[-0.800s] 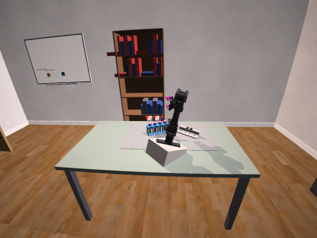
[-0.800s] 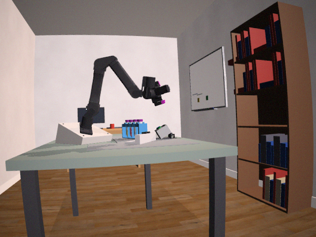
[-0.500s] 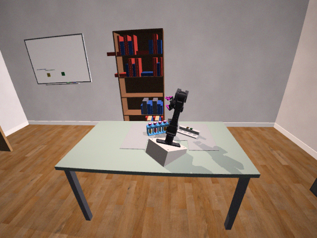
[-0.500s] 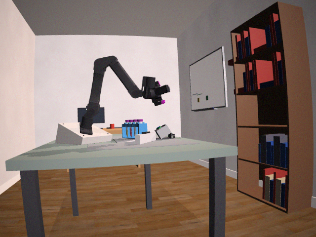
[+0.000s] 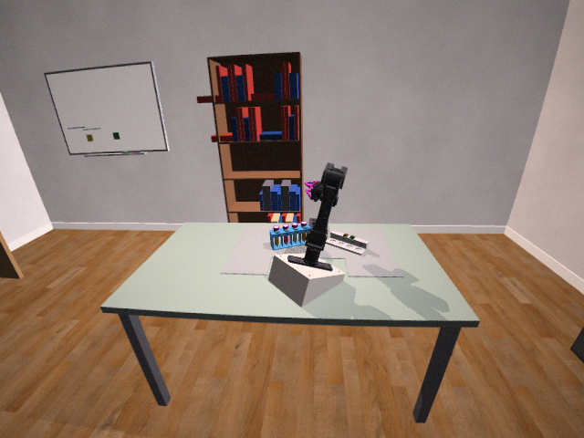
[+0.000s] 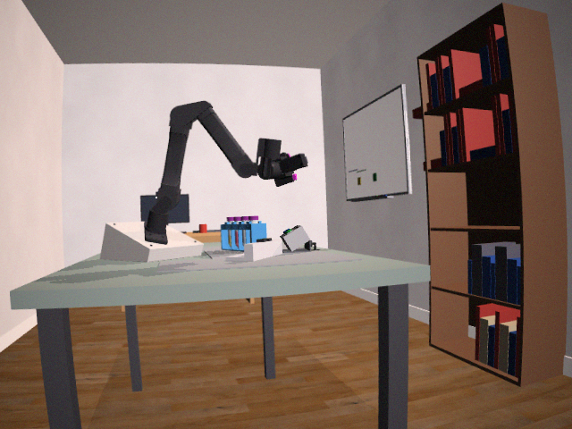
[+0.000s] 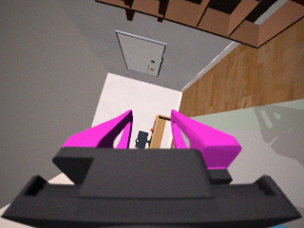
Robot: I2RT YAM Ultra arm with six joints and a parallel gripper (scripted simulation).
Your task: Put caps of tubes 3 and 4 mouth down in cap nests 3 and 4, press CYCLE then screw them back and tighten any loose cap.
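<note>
The purple cap lies 140 mm behind my hand, 30 mm to the left of it and 170 mm below it. From my hand the other things lie so: grey key desk 40 mm behind, 70 mm to the right, 230 mm below; blue cycle key 50 mm behind, 40 mm to the right, 210 mm below; green ready key 60 mm behind, 80 mm to the right, 210 mm below.
</note>
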